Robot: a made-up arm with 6 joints. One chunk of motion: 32 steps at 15 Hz.
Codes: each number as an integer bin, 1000 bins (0 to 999) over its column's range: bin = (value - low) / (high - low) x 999, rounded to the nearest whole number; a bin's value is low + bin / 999 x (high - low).
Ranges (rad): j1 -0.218..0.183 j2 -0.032..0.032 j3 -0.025..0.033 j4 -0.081..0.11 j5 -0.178..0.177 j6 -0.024..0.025
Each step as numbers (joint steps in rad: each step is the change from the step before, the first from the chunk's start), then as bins.
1 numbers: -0.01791 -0.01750 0.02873 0.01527 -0.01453 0.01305
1 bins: 498 226 925 504 460 755
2 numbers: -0.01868 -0.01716 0.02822 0.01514 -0.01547 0.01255
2 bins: 497 232 917 503 457 745
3 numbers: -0.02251 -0.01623 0.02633 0.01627 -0.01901 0.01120
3 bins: 487 246 884 509 447 718
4 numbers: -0.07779 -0.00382 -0.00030 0.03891 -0.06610 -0.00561
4 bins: 349 440 425 627 315 375
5 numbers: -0.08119 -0.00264 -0.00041 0.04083 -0.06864 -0.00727
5 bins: 341 458 424 637 308 341
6 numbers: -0.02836 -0.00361 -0.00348 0.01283 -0.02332 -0.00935
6 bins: 472 443 371 491 435 299
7 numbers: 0.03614 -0.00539 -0.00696 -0.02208 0.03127 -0.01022
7 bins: 633 415 311 308 589 281
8 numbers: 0.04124 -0.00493 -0.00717 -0.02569 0.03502 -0.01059
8 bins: 646 423 307 289 599 273
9 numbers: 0.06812 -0.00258 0.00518 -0.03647 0.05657 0.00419
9 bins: 713 459 520 233 660 575
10 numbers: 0.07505 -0.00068 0.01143 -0.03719 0.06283 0.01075
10 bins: 730 489 627 229 678 708
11 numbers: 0.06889 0.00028 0.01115 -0.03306 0.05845 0.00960
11 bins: 715 504 623 251 665 685
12 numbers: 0.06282 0.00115 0.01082 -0.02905 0.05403 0.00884
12 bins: 700 517 617 272 653 670
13 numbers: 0.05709 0.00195 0.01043 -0.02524 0.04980 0.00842
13 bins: 685 530 610 292 641 661
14 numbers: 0.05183 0.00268 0.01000 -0.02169 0.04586 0.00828
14 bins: 672 541 603 310 630 658
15 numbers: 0.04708 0.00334 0.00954 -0.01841 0.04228 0.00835
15 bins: 660 552 595 327 620 660
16 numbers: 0.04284 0.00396 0.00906 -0.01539 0.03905 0.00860
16 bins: 650 561 587 343 611 665
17 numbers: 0.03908 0.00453 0.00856 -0.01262 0.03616 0.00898
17 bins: 640 570 578 358 603 672
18 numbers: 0.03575 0.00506 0.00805 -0.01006 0.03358 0.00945
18 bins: 632 578 569 371 595 682
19 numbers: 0.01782 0.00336 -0.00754 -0.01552 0.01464 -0.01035
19 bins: 587 552 301 342 542 278
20 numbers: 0.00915 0.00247 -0.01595 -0.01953 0.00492 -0.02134
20 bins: 566 538 156 322 515 54
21 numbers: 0.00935 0.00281 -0.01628 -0.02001 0.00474 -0.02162
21 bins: 566 543 150 319 514 49
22 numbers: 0.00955 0.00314 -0.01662 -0.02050 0.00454 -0.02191
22 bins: 567 549 144 316 514 43
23 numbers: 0.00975 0.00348 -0.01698 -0.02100 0.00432 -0.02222
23 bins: 567 554 138 314 513 36
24 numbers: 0.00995 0.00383 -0.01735 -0.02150 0.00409 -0.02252
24 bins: 568 559 132 311 512 30
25 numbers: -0.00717 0.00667 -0.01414 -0.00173 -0.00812 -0.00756
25 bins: 525 604 187 415 478 335
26 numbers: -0.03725 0.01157 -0.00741 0.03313 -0.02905 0.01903
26 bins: 450 680 303 597 419 877
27 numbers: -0.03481 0.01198 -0.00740 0.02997 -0.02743 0.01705
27 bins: 456 687 303 580 424 837
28 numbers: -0.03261 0.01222 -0.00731 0.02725 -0.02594 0.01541
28 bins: 462 690 305 566 428 803
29 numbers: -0.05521 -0.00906 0.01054 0.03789 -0.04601 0.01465
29 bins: 406 358 612 622 371 788
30 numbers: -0.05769 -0.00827 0.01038 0.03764 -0.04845 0.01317
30 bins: 399 370 609 621 365 758
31 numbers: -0.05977 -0.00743 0.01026 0.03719 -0.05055 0.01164
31 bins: 394 384 607 618 359 727
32 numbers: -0.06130 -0.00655 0.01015 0.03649 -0.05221 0.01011
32 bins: 390 397 605 615 354 695
